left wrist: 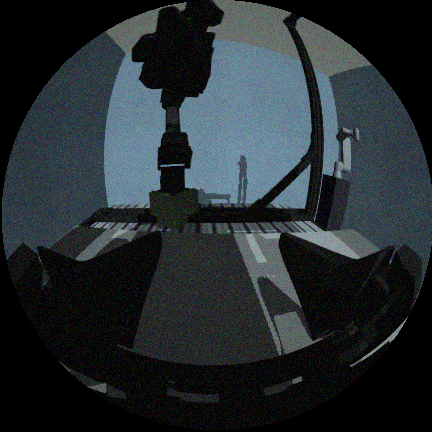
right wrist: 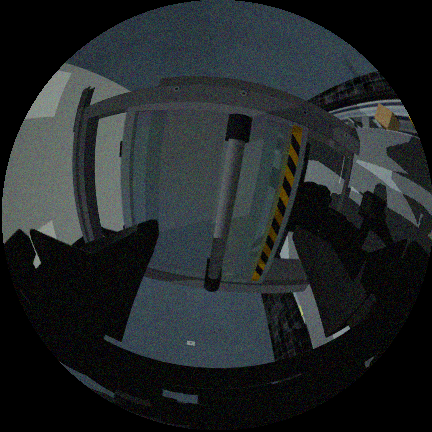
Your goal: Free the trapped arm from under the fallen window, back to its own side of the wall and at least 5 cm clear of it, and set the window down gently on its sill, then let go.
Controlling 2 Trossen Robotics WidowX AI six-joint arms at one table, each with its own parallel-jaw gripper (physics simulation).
Scene:
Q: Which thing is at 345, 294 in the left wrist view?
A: The left gripper.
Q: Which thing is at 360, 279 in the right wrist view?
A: The right gripper.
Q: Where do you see a window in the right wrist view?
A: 220, 180

